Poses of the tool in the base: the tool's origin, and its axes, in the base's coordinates. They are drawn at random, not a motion.
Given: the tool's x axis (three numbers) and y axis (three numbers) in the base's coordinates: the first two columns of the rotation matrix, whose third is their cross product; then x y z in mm.
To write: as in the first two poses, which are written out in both.
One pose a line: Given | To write
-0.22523 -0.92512 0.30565 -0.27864 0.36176 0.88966 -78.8 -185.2 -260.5 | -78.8 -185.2 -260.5 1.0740 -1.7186 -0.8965
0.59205 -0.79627 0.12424 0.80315 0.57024 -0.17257 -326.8 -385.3 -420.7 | -326.8 -385.3 -420.7 -0.2198 -0.0338 -0.9387
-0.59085 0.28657 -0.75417 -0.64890 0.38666 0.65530 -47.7 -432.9 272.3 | -47.7 -432.9 272.3 -0.3175 1.7699 1.3422
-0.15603 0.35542 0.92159 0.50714 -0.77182 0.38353 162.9 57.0 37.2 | 162.9 57.0 37.2 -1.9645 -1.0113 -2.0742
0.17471 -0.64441 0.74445 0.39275 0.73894 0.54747 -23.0 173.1 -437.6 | -23.0 173.1 -437.6 0.2522 -1.1846 -0.7458
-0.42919 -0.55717 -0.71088 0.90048 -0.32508 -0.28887 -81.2 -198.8 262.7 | -81.2 -198.8 262.7 0.6181 0.8333 -1.8957
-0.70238 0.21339 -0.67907 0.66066 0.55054 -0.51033 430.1 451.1 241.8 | 430.1 451.1 241.8 0.7016 2.2320 -1.0575
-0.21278 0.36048 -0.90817 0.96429 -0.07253 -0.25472 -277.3 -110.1 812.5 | -277.3 -110.1 812.5 1.4424 1.6031 -1.2898
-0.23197 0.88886 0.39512 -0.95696 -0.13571 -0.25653 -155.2 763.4 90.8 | -155.2 763.4 90.8 0.1695 -0.5331 1.7277
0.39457 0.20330 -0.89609 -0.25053 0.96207 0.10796 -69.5 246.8 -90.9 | -69.5 246.8 -90.9 -0.0469 1.1292 0.2879
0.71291 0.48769 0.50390 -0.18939 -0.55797 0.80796 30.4 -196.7 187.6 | 30.4 -196.7 187.6 1.9747 0.2286 0.9038
